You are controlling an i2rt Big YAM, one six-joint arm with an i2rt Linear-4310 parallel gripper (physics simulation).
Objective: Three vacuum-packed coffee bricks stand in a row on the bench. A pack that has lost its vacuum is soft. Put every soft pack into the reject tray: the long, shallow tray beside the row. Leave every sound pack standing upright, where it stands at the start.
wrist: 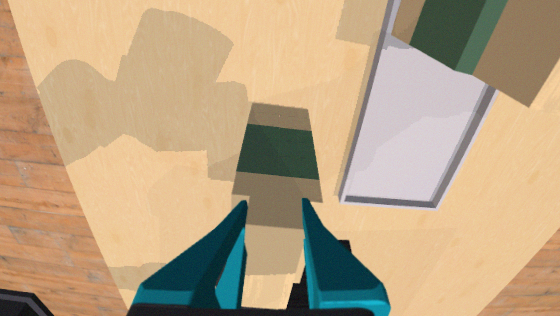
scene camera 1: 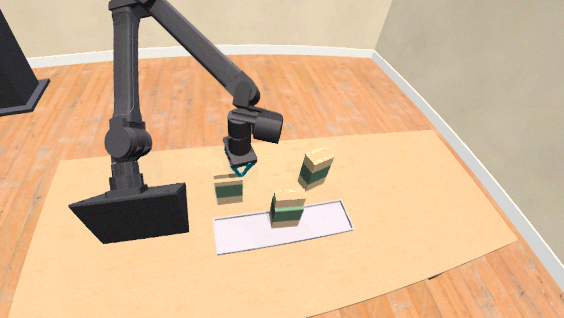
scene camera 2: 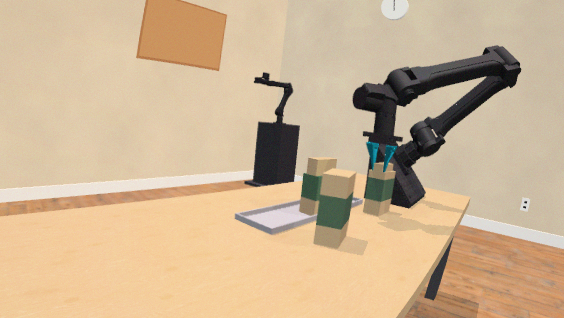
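Seen in the pictures: gripper, fingertip midpoint: [wrist: 275, 207] [scene camera 1: 239, 172] [scene camera 2: 378, 170]; arm's base at its link origin: [scene camera 1: 128, 193] [scene camera 2: 399, 160].
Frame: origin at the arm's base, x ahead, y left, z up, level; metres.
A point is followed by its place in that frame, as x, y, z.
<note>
My gripper [scene camera 1: 242, 172] {0.304, 0.019, -0.010} [scene camera 2: 380, 167] {0.304, 0.019, -0.010} [wrist: 275, 207] {0.304, 0.019, -0.010} is shut on the top of the upright pack nearest the arm's base [scene camera 1: 229, 191] [scene camera 2: 380, 189] [wrist: 277, 152]. In the wrist view the pack's top looks narrower between the fingertips than its body just below, as if pressed in. A second green-banded pack [scene camera 1: 287, 213] {0.405, -0.122, -0.042} [scene camera 2: 311, 186] {0.455, -0.097, -0.056} [wrist: 450, 35] {0.391, -0.068, -0.045} stands upright in the long, shallow tray [scene camera 1: 240, 237] {0.275, -0.122, -0.129} [scene camera 2: 275, 218] {0.542, -0.130, -0.129} [wrist: 420, 110] {0.314, -0.109, -0.129}. A third pack [scene camera 1: 315, 174] {0.539, -0.008, -0.046} [scene camera 2: 335, 210] {0.592, 0.040, -0.056} stands upright on the bench, beyond the tray's line in scene camera 1, and does not show in the wrist view.
The dark arm base [scene camera 1: 135, 215] {0.020, -0.069, -0.002} [scene camera 2: 410, 187] {0.055, 0.069, -0.079} stands on the bench near the held pack. The bench edge [scene camera 2: 452, 240] {0.271, 0.259, -0.159} runs along the side away from the tray. Another small arm on a black pedestal [scene camera 2: 276, 152] stands on the floor farther off.
</note>
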